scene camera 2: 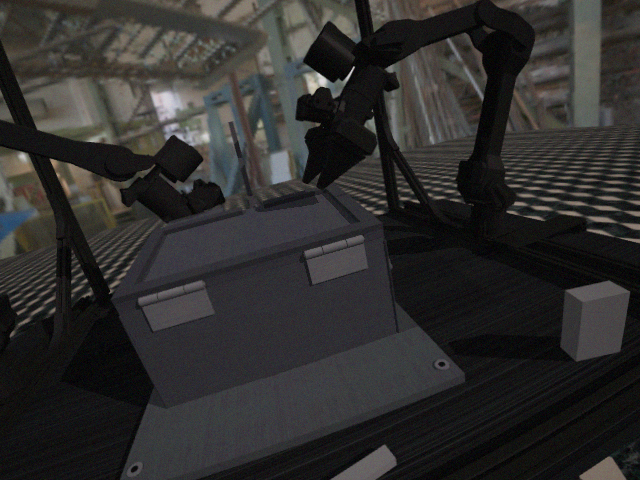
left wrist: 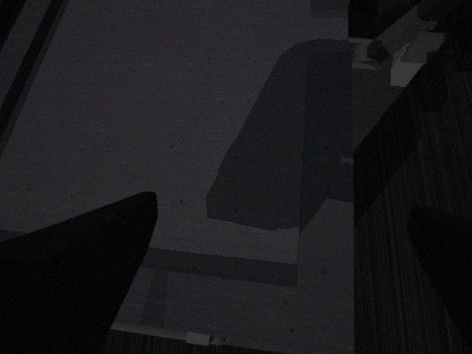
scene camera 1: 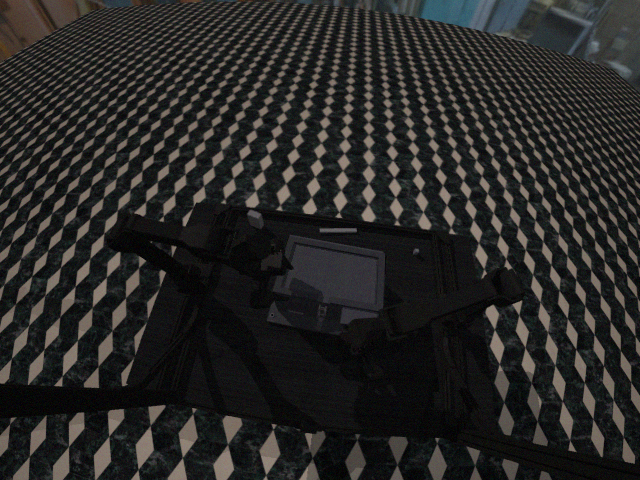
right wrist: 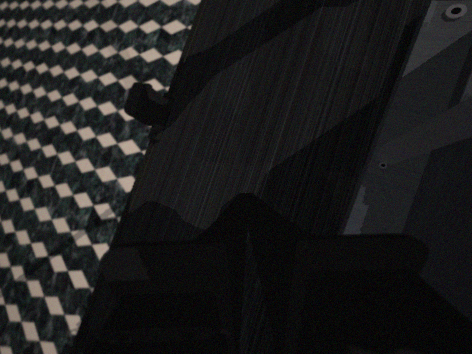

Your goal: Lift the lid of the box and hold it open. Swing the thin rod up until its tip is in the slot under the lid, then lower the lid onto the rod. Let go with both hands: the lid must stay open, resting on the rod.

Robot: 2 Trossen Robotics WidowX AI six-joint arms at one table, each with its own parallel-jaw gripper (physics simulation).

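Frame: origin at the left arm's base, x ahead, y left, z up, level; millimetres.
Seen in the pictures: left gripper, fingertip midpoint: (scene camera 2: pixel 311 185) (left wrist: pixel 281 210) (scene camera 1: pixel 289 284); right gripper, fingertip midpoint: (left wrist: pixel 468 49) (scene camera 1: pixel 344 360) (right wrist: pixel 245 199); left arm's base, link origin: (scene camera 2: pixel 489 231) (scene camera 1: pixel 195 288); right arm's base, link origin: (scene camera 2: pixel 7 391) (scene camera 1: pixel 450 320).
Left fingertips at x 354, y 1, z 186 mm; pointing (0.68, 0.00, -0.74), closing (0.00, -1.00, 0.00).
Note:
Offsets run from my left fingertips to a thing's middle. "spot": to the spot under its first point. Level surfaces: height alone.
The grey box {dx +117, dy +91, dz -105 mm} (scene camera 1: pixel 304 319) (scene camera 2: pixel 270 314) stands on its flat base plate {spot: dx +97, dy +222, dz -193 mm} (scene camera 2: pixel 318 395) with two hinges facing scene camera 2. Its lid {dx +115, dy +60, dz -35 mm} (scene camera 1: pixel 339 271) (scene camera 2: pixel 237 238) (left wrist: pixel 164 105) lies down on the box. The thin dark rod {dx +96, dy -89, dz +49 mm} (scene camera 2: pixel 239 159) stands nearly upright at the box's far side. My left gripper (scene camera 1: pixel 277 267) (scene camera 2: pixel 318 178) is open and empty, hanging just above one end of the lid. My right gripper (scene camera 1: pixel 355 333) (scene camera 2: pixel 206 195) (right wrist: pixel 245 199) is shut on nothing, low beside the box near the rod's foot.
The box stands on a dark striped table {dz -205 mm} (scene camera 1: pixel 270 381) (right wrist: pixel 256 105) over a checkered floor (scene camera 1: pixel 318 95). A small white strip {dx +129, dy +326, dz -200 mm} (scene camera 1: pixel 337 230) (scene camera 2: pixel 366 464) lies on the table by the box. The left arm's base (scene camera 2: pixel 485 190) stands behind the box.

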